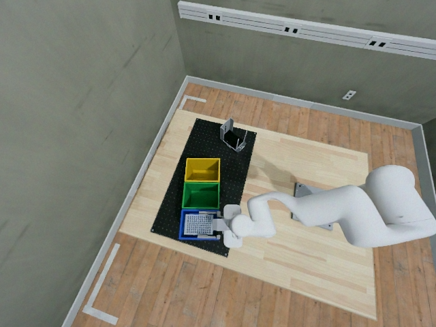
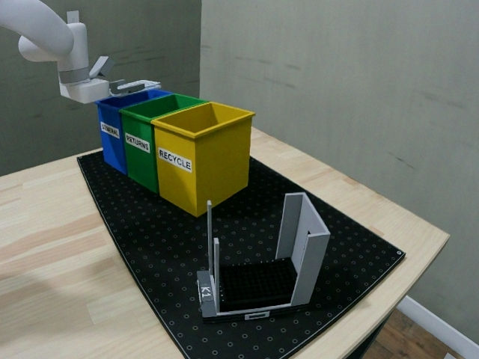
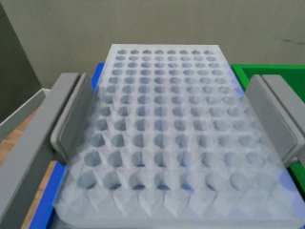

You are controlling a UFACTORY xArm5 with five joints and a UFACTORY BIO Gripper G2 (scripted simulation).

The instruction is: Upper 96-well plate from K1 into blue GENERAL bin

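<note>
My gripper is now 20 mm short of the blue general bin and 130 mm above it. Round my hand: green returns bin (60 mm ahead, 120 mm to the right, 130 mm below); then yellow recycle bin (100 mm ahead, 250 mm to the right, 130 mm below); then clear 96-well plate (20 mm ahead, 10 mm to the left, 10 mm below).
</note>
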